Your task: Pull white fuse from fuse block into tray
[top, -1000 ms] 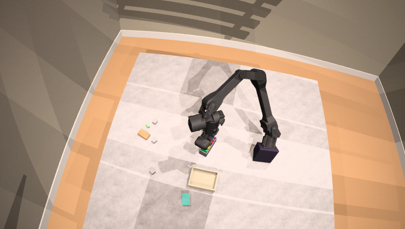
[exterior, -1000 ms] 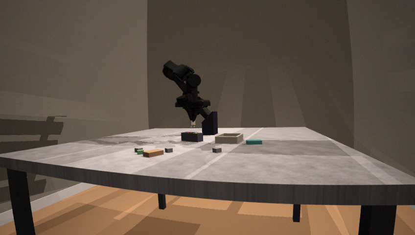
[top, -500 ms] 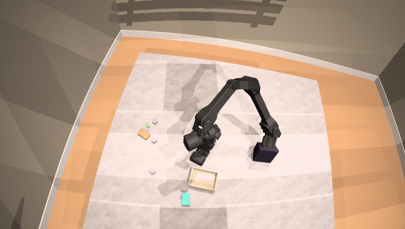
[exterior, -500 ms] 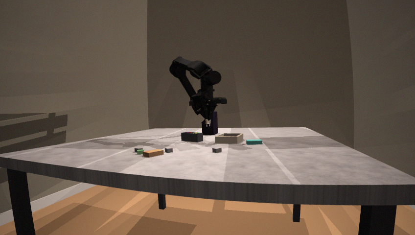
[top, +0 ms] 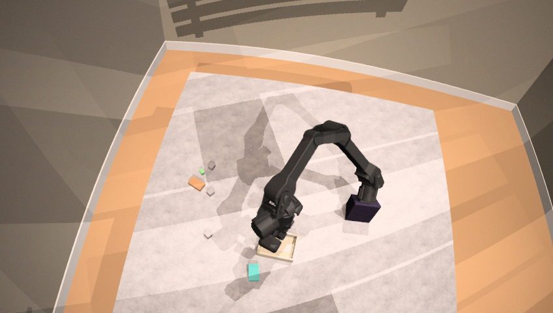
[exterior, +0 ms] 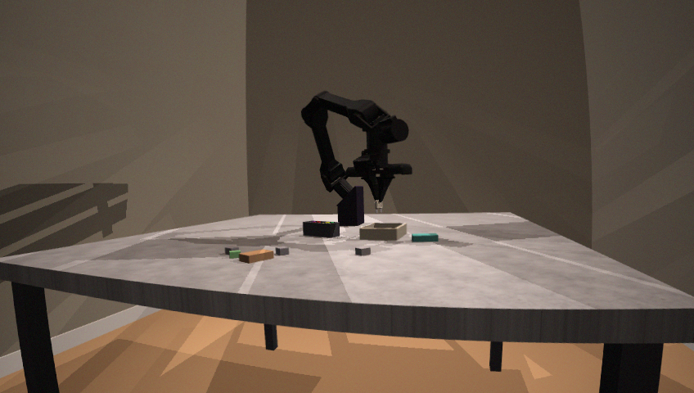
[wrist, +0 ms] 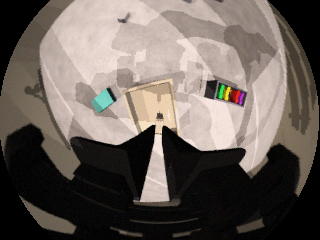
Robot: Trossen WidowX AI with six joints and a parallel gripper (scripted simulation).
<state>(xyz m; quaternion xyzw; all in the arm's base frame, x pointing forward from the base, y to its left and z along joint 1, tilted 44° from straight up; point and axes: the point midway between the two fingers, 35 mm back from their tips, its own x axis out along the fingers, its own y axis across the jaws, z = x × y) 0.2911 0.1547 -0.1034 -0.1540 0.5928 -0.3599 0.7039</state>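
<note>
My gripper tip is now 10 mm to the right of the beige tray and 90 mm above it. Also, from my gripper tip: orange block 350 mm ahead, 170 mm to the right, 90 mm below; then white fuse 10 mm below; then teal block 60 mm ahead, 130 mm to the left, 90 mm below.
</note>
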